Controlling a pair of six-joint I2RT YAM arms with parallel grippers.
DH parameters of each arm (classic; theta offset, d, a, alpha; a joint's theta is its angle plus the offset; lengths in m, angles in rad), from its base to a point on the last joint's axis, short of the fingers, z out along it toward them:
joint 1: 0 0.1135 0.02 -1.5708
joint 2: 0 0 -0.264 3.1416
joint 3: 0.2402 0 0.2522 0
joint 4: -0.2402 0 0.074 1.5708
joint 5: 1.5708 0 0 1.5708
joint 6: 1.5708 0.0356 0 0
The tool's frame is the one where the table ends.
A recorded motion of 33 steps. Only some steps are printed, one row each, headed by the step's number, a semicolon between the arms.
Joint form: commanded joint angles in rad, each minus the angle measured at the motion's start. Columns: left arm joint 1, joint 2, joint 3, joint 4, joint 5, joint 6; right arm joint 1, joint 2, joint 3, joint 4, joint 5, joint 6.
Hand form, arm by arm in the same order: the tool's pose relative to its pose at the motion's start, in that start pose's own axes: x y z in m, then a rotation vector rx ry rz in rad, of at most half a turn. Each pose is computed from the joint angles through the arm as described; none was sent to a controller.
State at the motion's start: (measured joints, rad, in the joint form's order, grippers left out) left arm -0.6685 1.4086 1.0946 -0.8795 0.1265 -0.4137; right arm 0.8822 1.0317 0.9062 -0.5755 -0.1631 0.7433
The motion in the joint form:
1: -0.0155 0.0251 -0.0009 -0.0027 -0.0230 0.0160; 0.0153 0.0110 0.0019 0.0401 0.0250 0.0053
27: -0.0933 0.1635 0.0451 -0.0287 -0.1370 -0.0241; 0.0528 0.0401 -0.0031 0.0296 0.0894 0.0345
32: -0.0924 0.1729 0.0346 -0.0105 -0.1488 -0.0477; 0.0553 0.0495 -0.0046 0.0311 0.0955 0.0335
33: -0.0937 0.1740 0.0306 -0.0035 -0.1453 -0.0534; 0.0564 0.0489 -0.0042 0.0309 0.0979 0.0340
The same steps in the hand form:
1: 0.0007 -0.0024 0.0077 -0.0280 0.0208 0.0271; -0.0019 0.0046 0.0030 -0.0102 -0.0304 -0.0089
27: -0.0016 -0.0199 0.0398 -0.1618 0.0935 0.0564; 0.0043 0.0054 0.0127 0.0478 -0.0212 0.0020
32: -0.0015 -0.0185 0.0448 -0.1743 0.0875 0.0329; 0.0048 0.0049 0.0155 0.0575 -0.0174 0.0002
33: -0.0011 -0.0187 0.0461 -0.1703 0.0872 0.0283; 0.0048 0.0052 0.0153 0.0581 -0.0190 -0.0001

